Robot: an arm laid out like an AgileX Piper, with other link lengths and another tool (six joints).
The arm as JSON. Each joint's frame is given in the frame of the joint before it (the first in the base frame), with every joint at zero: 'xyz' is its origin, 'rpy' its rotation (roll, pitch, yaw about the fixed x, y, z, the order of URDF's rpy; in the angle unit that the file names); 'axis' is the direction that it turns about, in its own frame. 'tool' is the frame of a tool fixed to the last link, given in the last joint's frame.
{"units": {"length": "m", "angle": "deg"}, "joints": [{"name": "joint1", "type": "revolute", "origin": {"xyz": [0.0, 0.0, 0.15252], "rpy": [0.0, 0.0, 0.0]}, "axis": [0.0, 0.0, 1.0]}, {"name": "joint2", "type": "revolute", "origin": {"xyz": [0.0, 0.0, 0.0], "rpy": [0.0, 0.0, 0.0]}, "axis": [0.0, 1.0, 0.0]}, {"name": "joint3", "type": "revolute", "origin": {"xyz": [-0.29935, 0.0, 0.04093], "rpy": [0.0, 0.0, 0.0]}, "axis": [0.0, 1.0, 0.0]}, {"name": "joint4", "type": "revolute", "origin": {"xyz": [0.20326, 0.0, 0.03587], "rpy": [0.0, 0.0, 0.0]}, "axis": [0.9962, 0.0, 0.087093]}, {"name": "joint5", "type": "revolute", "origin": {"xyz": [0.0, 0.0, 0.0], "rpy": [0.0, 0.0, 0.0]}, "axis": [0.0, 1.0, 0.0]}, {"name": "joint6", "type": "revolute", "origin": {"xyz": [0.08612, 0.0, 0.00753], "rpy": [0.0, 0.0, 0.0]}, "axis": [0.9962, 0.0, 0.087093]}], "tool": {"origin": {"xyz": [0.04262, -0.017, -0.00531], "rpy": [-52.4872, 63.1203, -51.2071]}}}
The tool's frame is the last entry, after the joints.
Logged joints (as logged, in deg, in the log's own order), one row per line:
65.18 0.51 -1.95 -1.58 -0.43 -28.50
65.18 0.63 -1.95 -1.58 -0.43 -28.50
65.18 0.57 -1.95 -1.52 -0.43 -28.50
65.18 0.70 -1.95 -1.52 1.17 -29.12
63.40 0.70 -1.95 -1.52 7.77 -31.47
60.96 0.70 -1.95 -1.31 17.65 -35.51
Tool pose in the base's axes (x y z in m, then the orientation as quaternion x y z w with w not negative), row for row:
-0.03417 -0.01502 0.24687 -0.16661 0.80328 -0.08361 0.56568
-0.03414 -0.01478 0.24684 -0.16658 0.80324 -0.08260 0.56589
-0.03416 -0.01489 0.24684 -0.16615 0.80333 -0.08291 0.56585
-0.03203 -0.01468 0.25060 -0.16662 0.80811 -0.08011 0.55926
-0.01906 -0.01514 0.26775 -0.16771 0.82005 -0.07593 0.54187
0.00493 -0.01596 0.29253 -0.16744 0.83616 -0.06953 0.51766
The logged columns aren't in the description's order. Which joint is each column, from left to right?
Columns, left to right: joint5, joint4, joint1, joint6, joint2, joint3.
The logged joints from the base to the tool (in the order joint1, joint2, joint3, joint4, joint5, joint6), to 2 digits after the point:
-1.95 -0.43 -28.50 0.51 65.18 -1.58
-1.95 -0.43 -28.50 0.63 65.18 -1.58
-1.95 -0.43 -28.50 0.57 65.18 -1.52
-1.95 1.17 -29.12 0.70 65.18 -1.52
-1.95 7.77 -31.47 0.70 63.40 -1.52
-1.95 17.65 -35.51 0.70 60.96 -1.31

